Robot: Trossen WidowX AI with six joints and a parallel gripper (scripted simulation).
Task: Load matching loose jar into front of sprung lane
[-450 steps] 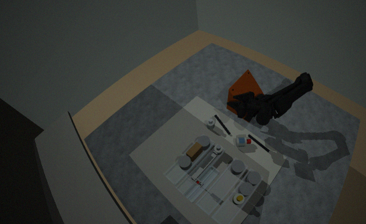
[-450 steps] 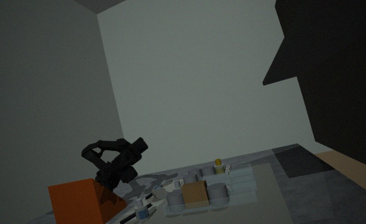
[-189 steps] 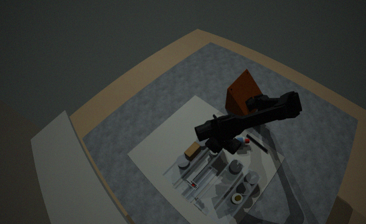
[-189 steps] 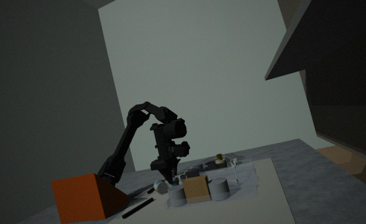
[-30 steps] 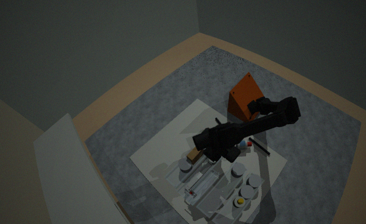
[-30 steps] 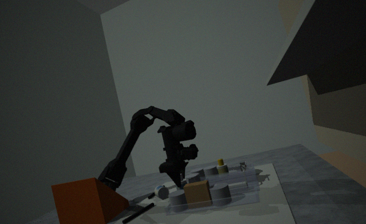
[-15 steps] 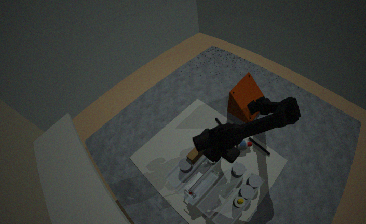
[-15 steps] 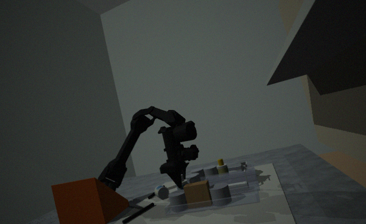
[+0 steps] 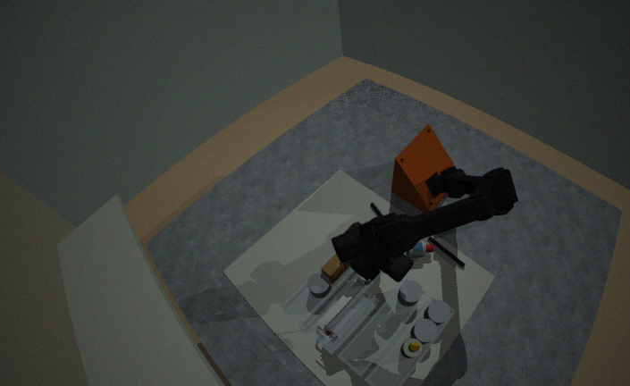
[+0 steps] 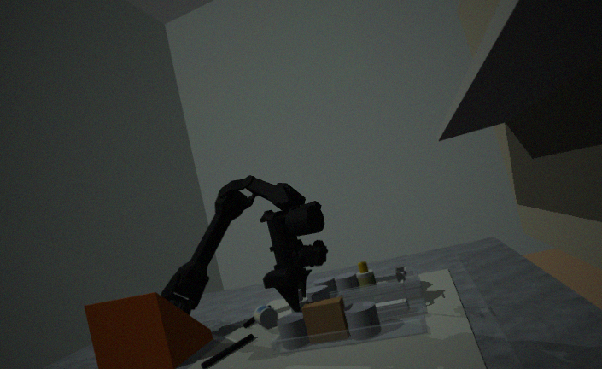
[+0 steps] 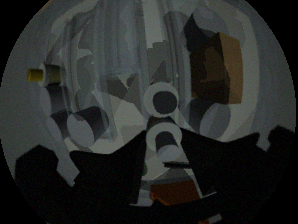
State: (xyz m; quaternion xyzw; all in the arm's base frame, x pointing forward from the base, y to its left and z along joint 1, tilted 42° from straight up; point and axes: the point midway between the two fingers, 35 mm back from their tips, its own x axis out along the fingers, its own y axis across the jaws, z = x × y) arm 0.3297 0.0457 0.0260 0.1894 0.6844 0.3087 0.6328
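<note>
Right now my gripper tip is 9 cm short of the brown box, 7 cm to the left of it and 1 cm above it. The rest, counted from my gripper tip: sprung lane: 14 cm ahead, 4 cm to the left, 3 cm below.
</note>
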